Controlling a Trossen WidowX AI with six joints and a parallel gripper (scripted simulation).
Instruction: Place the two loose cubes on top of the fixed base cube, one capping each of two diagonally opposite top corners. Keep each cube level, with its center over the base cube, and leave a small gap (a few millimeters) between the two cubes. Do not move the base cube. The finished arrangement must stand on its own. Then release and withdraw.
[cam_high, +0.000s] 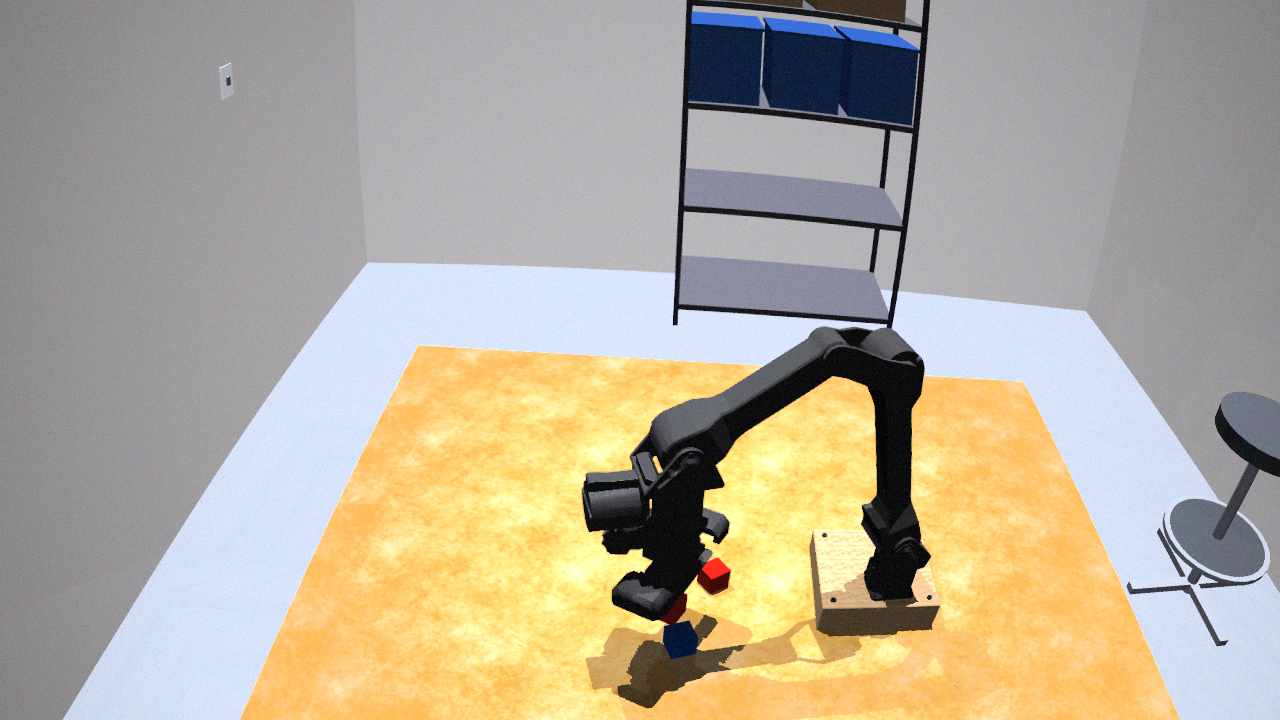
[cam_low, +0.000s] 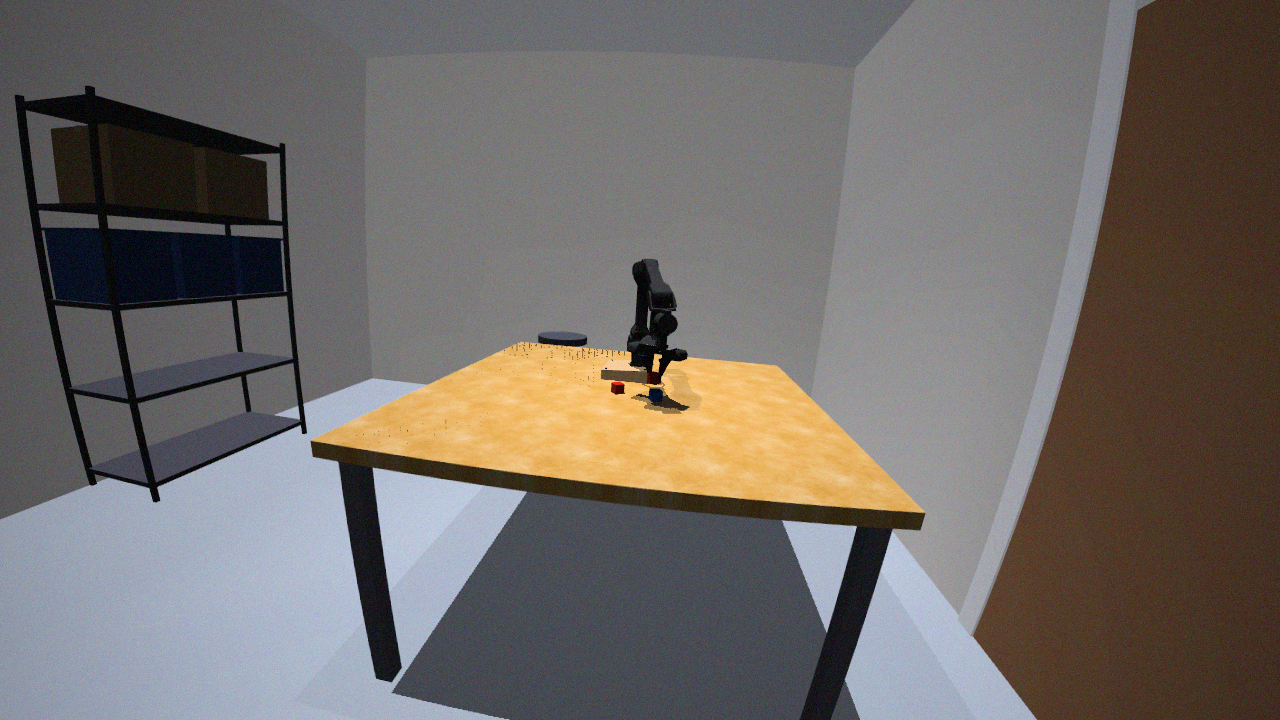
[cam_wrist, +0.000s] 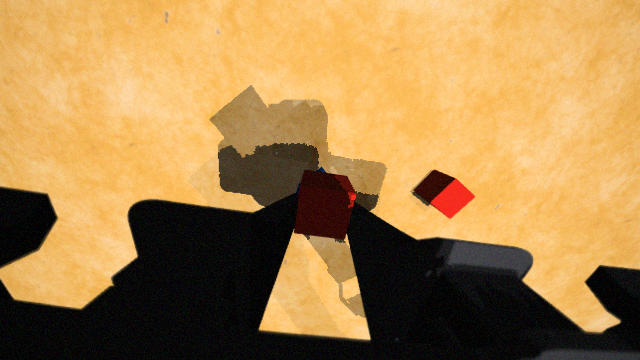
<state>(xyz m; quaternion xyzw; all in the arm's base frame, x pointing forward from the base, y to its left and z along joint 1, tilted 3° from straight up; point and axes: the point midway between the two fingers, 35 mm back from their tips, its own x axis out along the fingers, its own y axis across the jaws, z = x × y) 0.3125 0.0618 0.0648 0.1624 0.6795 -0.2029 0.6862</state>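
My gripper tip is 20 mm past the blue cube, 10 mm to the right of it and 60 mm above it.
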